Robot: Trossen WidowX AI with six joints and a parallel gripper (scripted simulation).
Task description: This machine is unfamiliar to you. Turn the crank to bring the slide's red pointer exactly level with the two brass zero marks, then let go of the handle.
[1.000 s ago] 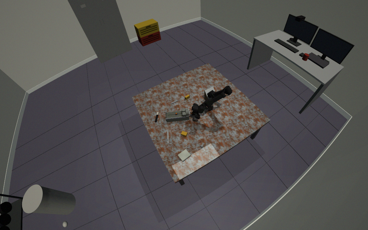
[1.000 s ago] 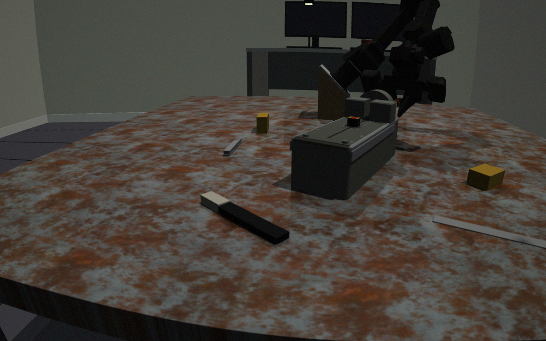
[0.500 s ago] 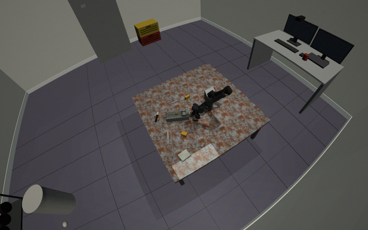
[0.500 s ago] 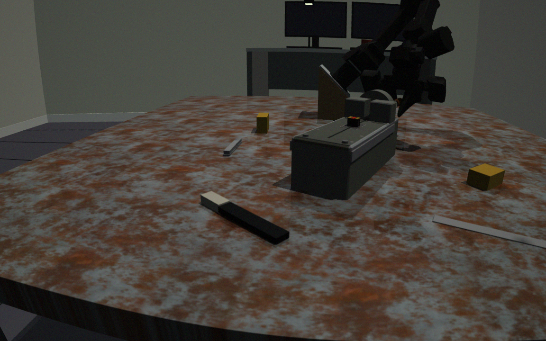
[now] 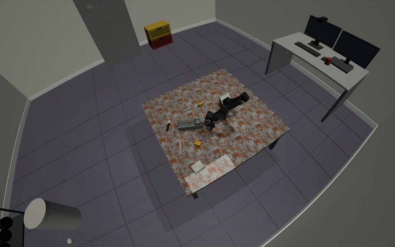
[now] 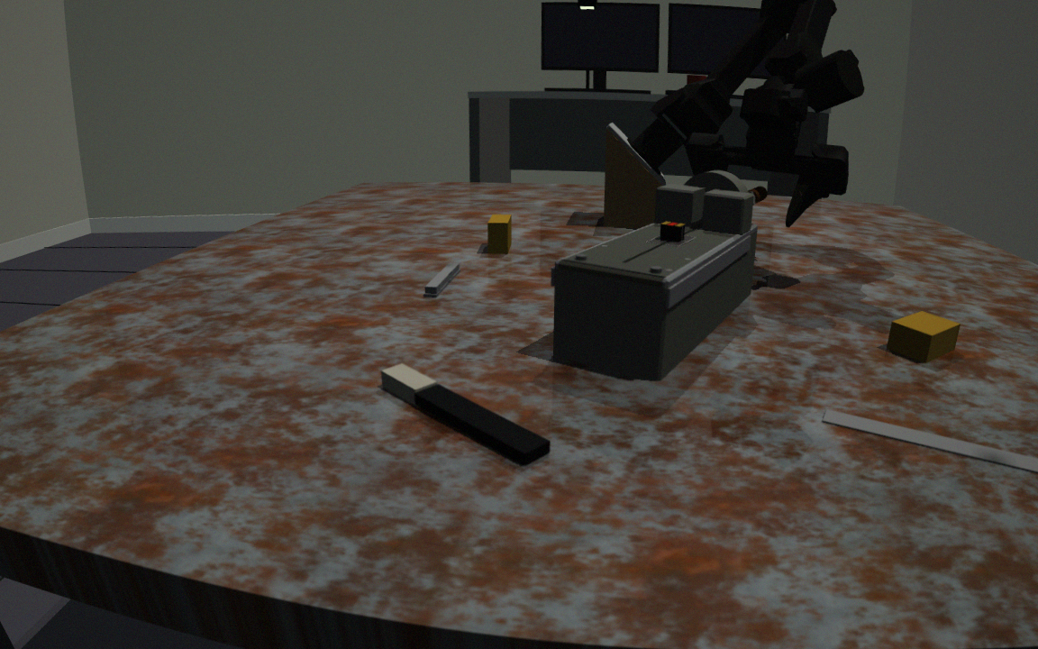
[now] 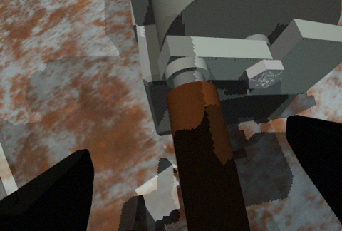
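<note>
My gripper tip is now 2 cm below the brown crank handle, 1 cm to the right of it and 1 cm past it. Round my gripper tip: red pointer 13 cm ahead, 11 cm to the right, 1 cm above; small grey bar 33 cm to the right, 7 cm below, 2 cm ahead; grey strip 35 cm ahead, 7 cm below, 3 cm to the left.
</note>
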